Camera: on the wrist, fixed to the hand. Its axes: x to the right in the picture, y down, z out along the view.
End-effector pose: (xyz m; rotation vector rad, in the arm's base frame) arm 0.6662 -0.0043 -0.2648 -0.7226 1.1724 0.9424
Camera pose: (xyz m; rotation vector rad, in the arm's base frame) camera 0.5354 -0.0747 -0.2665 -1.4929 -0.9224 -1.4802
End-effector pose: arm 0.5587 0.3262 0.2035 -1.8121 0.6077 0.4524
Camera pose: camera 0.4848 0.1978 0.1918 -0.9811 -2.2985 -1.4534
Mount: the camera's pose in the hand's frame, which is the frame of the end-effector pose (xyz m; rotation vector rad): -0.0285 0.0859 -0.1178 -0.3512 -0.0709 -3.0623
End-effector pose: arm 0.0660 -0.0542 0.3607 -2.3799 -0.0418 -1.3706
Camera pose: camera -0.0274 -0.1697 0.3618 0.1020 1.8552 0.4475
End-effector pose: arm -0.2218 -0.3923 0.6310 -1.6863 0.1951 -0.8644
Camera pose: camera -0.2899 -0.4949 0.5478 0.4451 1.7086 1.3975
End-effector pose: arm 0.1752 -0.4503 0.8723 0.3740 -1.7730 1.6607
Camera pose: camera 0.1749 -0.3309 0.7839 1.4934 0.0964 -0.8998
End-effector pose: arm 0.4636 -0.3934 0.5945 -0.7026 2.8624 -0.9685
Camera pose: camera 0.4334 -0.2540 0.6360 2.4566 0.4291 -0.2153
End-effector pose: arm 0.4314 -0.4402 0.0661 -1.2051 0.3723 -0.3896
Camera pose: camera 0.3584 -0.4969 -0.0502 0.7818 1.5192 2.0977
